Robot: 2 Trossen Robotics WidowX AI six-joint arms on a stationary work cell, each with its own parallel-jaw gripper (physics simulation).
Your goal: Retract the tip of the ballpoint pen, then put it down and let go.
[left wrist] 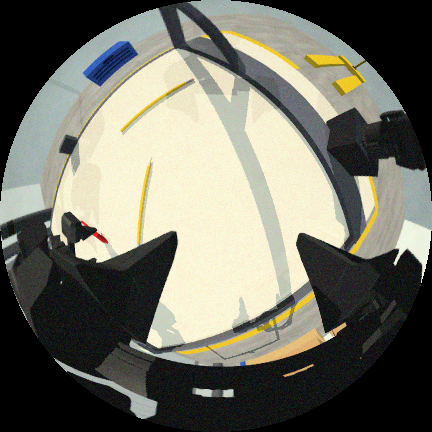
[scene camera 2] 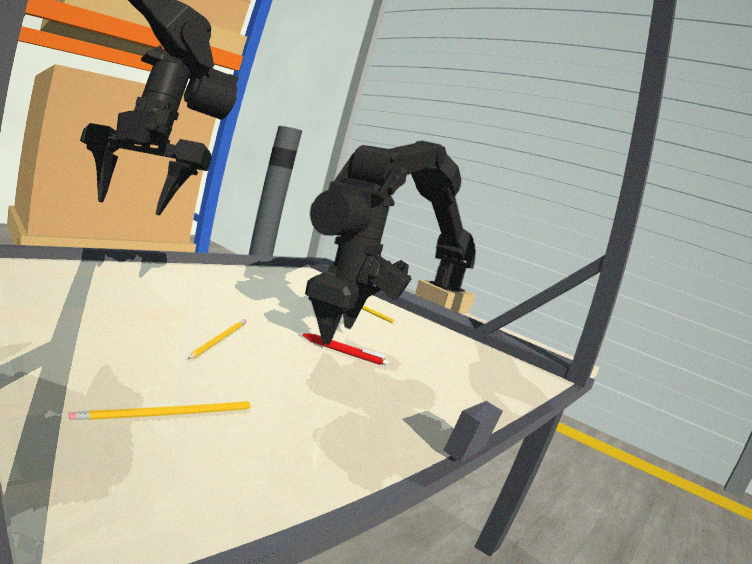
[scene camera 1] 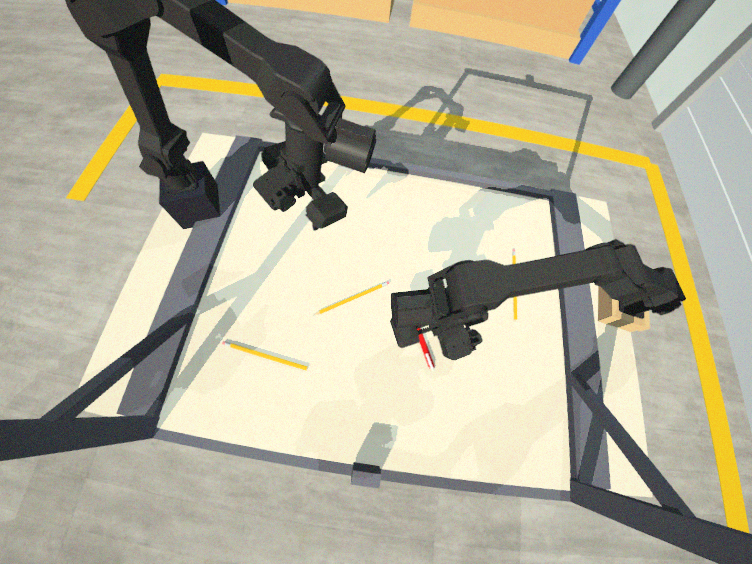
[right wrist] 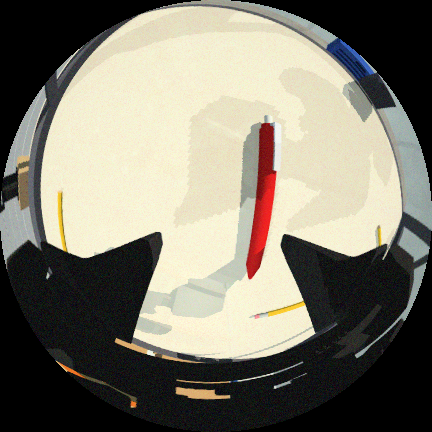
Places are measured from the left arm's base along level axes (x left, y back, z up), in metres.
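Where they show: left gripper, fingertip midpoint: [left wrist: 240, 238] [scene camera 2: 128, 208] [scene camera 1: 302, 213]; right gripper, fingertip midpoint: [left wrist: 95, 244] [scene camera 2: 337, 335] [scene camera 1: 430, 328] [right wrist: 224, 240]; left arm's base, link origin: [left wrist: 368, 140] [scene camera 1: 181, 181]; right arm's base, link origin: [scene camera 2: 447, 287] [scene camera 1: 630, 303].
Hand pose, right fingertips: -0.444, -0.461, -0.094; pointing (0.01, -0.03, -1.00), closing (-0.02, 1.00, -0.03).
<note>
Things, the pixels of their centre, and the offset from my right fingertips, as dx, dy, dz. Level surfaces: height alone.
- red ballpoint pen, body centre: [right wrist: 263, 211] [scene camera 2: 343, 347] [scene camera 1: 422, 340] [left wrist: 91, 231] -0.021, +0.026, -0.005
- cream table top, surface height: dz -0.012
- yellow pencil, body centre: [scene camera 2: 219, 338] [left wrist: 141, 206] [scene camera 1: 351, 298] +0.113, +0.150, -0.009
- third pencil, body centre: [scene camera 2: 358, 304] [scene camera 1: 514, 283] +0.051, -0.246, -0.009
- dark block, body centre: [scene camera 2: 473, 430] [scene camera 1: 365, 474] [left wrist: 67, 144] -0.230, +0.212, +0.019
A red ballpoint pen [scene camera 1: 423, 343] [scene camera 2: 346, 347] [left wrist: 100, 238] [right wrist: 266, 195] with a white clip lies flat on the cream table top [scene camera 1: 261, 412] [scene camera 2: 212, 485]. Its white push button sticks out at the end away from my right gripper in the right wrist view. Its tapered red end points between the fingers, nearer the finger at the picture's right; I cannot tell whether the tip is out. My right gripper [scene camera 2: 337, 333] [right wrist: 224, 240] is open and empty, low above the pen's tapered end. My left gripper [scene camera 2: 129, 207] [left wrist: 240, 238] is open and empty, high above the table.
One yellow pencil [scene camera 1: 353, 296] [scene camera 2: 217, 339] lies left of the pen, another [scene camera 1: 267, 355] [scene camera 2: 164, 411] farther left in scene camera 1. A third pencil [scene camera 1: 515, 303] [scene camera 2: 377, 314] lies under the right arm. A dark block [scene camera 1: 366, 474] [scene camera 2: 473, 429] stands on the table's edge frame.
</note>
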